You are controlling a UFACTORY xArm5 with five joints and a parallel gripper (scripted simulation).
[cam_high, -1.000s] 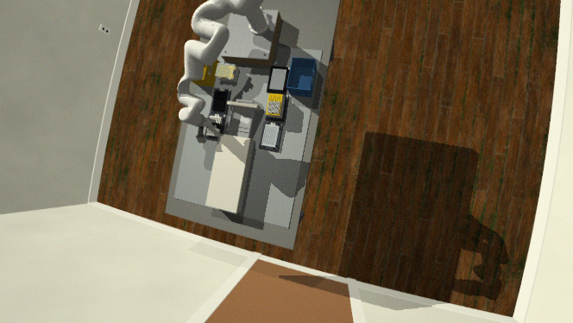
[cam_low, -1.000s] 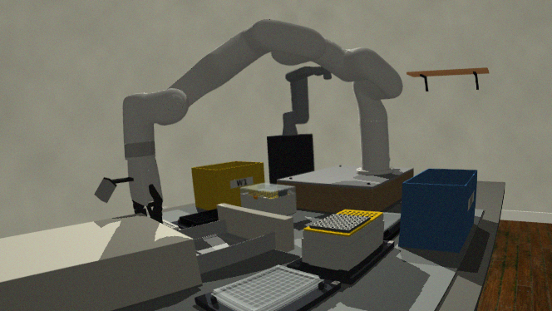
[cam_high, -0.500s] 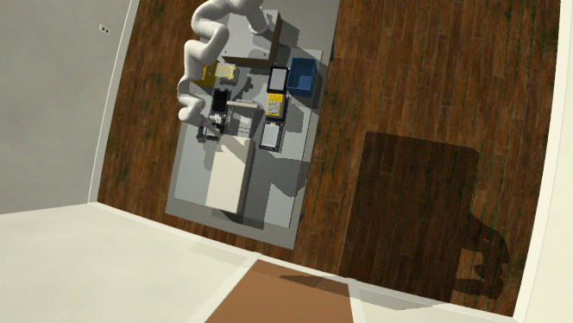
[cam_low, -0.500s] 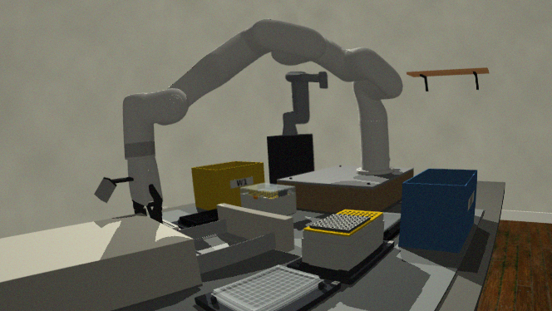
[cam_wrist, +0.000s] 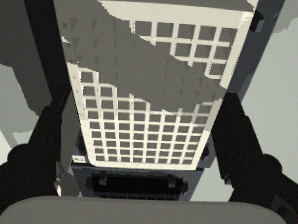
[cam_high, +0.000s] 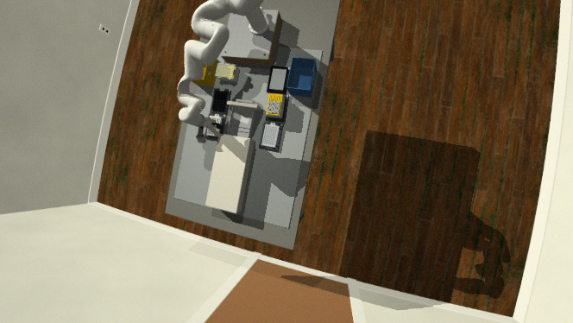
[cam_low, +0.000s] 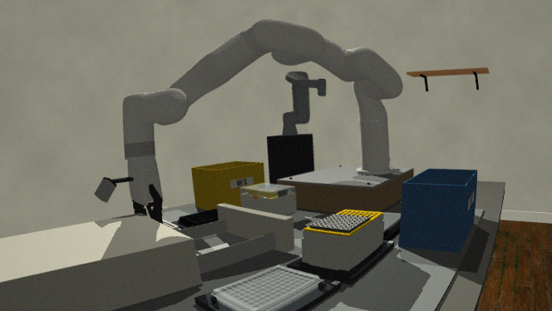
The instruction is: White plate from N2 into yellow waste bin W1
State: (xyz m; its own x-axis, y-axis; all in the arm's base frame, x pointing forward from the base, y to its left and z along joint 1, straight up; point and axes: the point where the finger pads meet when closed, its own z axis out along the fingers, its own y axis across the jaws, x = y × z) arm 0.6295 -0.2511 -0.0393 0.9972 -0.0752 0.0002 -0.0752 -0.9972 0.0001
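The white plate lies 1 cm below my hand. Also, from my hand: black plate (17 cm behind, 2 cm to the left, 1 cm below); drawer (1 cm behind, 18 cm to the left, 1 cm below); N2 label (7 cm behind, 1 cm to the left, 2 cm below).
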